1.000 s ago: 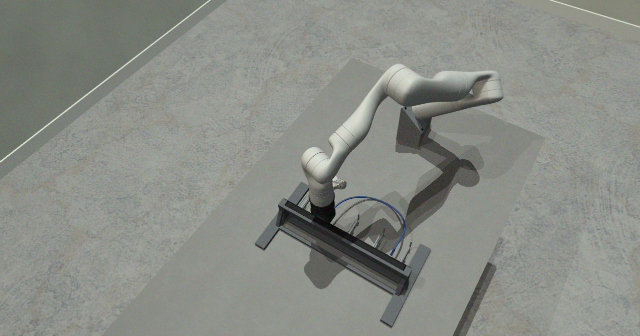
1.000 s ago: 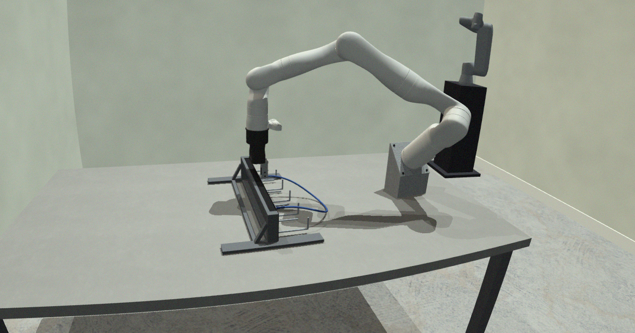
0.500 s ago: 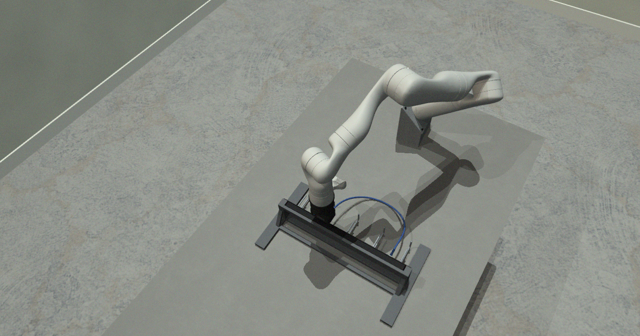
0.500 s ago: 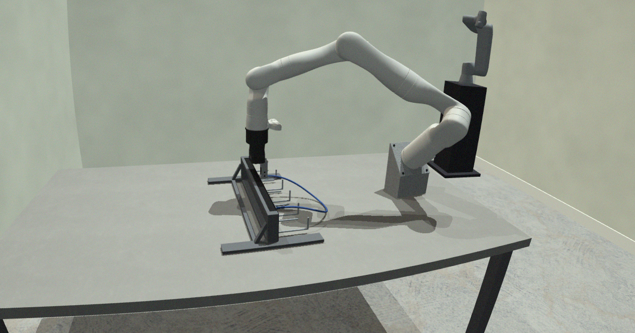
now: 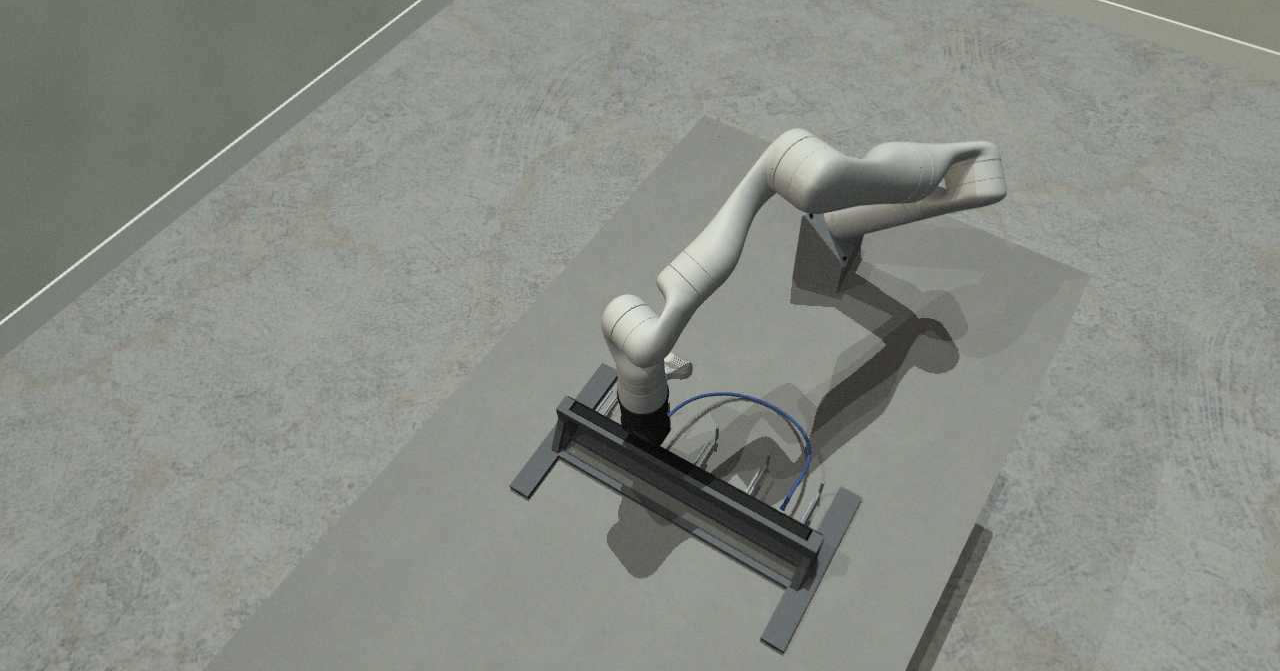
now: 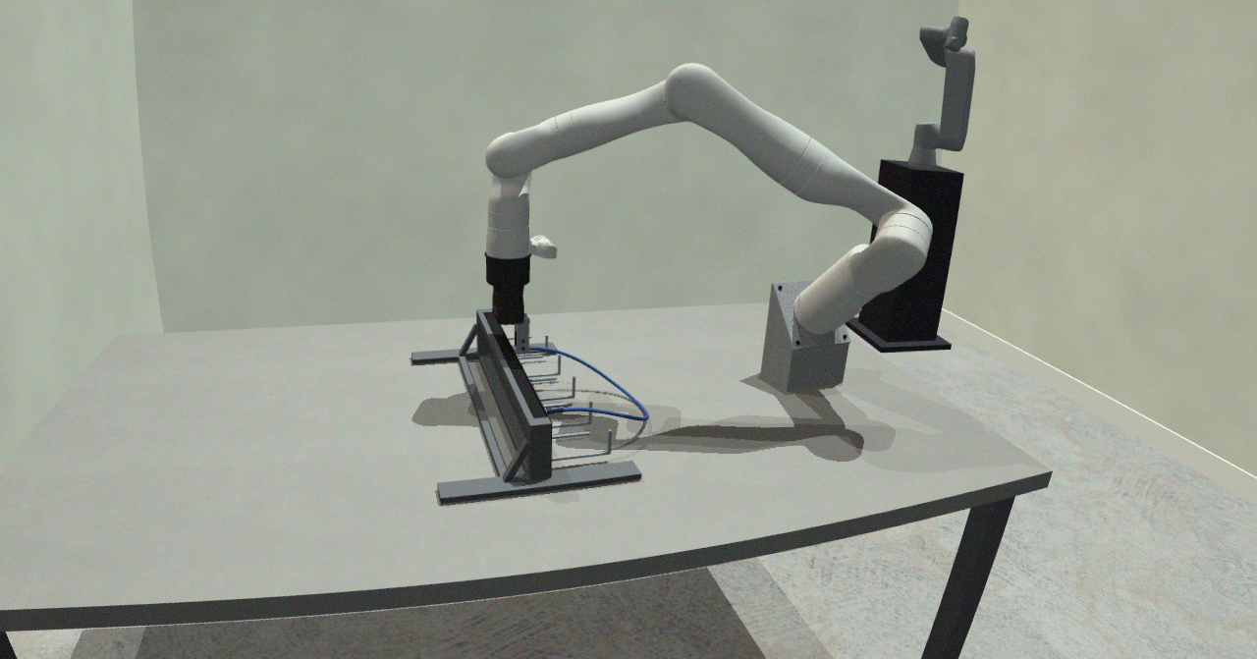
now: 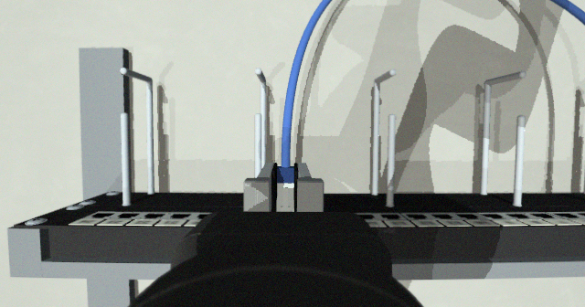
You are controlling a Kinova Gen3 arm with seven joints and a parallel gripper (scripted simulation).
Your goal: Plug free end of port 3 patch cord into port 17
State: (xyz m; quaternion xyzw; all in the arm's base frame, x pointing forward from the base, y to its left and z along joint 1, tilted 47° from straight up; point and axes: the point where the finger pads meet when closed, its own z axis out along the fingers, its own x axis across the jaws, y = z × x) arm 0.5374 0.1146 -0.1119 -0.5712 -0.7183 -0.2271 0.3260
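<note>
Right now the plug is 1 cm ahead of my hand and 1 cm below it.
</note>
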